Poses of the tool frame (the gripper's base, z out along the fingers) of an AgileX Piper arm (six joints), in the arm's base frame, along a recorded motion.
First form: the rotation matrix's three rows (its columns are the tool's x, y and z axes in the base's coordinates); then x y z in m. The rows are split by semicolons.
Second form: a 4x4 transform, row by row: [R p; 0 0 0 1], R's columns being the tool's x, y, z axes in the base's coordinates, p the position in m. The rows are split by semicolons. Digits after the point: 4 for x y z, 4 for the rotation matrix.
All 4 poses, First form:
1: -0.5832, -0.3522, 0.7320; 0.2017, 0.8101, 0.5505; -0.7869, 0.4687, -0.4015; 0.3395, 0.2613, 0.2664
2: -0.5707, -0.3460, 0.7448; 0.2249, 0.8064, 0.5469; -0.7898, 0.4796, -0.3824; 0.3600, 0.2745, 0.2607
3: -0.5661, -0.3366, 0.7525; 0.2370, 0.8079, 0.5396; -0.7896, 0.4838, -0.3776; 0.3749, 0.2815, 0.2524
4: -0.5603, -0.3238, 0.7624; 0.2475, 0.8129, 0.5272; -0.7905, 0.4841, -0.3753; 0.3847, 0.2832, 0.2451
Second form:
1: -0.5832, -0.3522, 0.7320, 0.3395; 0.2017, 0.8101, 0.5505, 0.2613; -0.7869, 0.4687, -0.4015, 0.2664; 0, 0, 0, 1
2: -0.5707, -0.3460, 0.7448, 0.3600; 0.2249, 0.8064, 0.5469, 0.2745; -0.7898, 0.4796, -0.3824, 0.2607; 0, 0, 0, 1
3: -0.5661, -0.3366, 0.7525, 0.3749; 0.2370, 0.8079, 0.5396, 0.2815; -0.7896, 0.4838, -0.3776, 0.2524; 0, 0, 0, 1
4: -0.5603, -0.3238, 0.7624, 0.3847; 0.2475, 0.8129, 0.5272, 0.2832; -0.7905, 0.4841, -0.3753, 0.2451; 0, 0, 0, 1
